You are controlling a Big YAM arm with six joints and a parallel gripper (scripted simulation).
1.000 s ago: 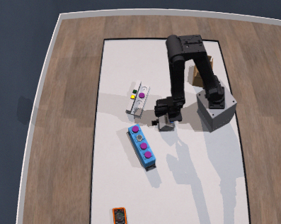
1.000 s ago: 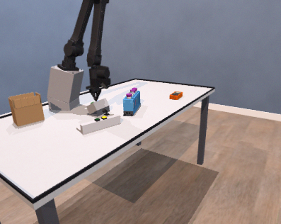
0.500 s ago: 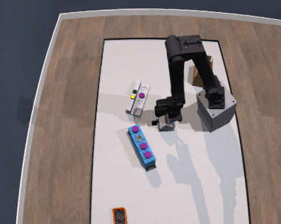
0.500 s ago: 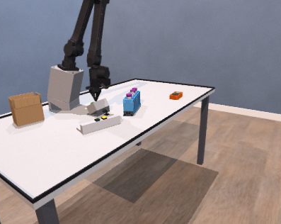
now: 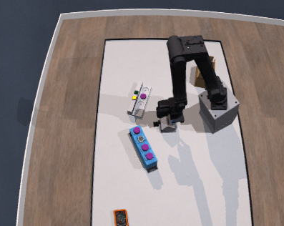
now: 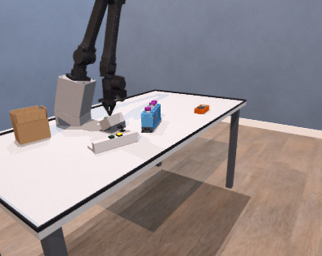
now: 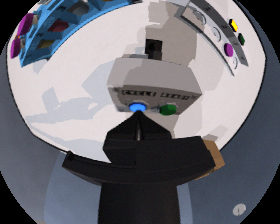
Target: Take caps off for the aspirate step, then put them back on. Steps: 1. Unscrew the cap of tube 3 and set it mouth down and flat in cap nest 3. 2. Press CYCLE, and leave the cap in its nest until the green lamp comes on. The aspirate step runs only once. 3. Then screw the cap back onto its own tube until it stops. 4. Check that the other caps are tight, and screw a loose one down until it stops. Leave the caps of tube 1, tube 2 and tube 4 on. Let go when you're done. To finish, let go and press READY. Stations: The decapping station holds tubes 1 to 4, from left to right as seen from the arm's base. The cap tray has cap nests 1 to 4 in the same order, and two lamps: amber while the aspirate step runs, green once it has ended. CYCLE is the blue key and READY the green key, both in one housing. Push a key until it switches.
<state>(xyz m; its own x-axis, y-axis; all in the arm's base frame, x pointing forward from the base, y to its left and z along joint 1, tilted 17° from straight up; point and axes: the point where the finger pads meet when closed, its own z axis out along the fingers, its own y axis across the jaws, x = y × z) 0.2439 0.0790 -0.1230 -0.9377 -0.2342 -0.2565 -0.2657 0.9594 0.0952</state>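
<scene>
Now: the blue key 1 cm ahead of my hand and 1 cm below it. Round my hand: green key 2 cm ahead, 4 cm to the right, 1 cm below; cardboard box 16 cm behind, 37 cm to the right, 1 cm below; grey key housing 3 cm ahead, 1 cm to the right, 2 cm below.
</scene>
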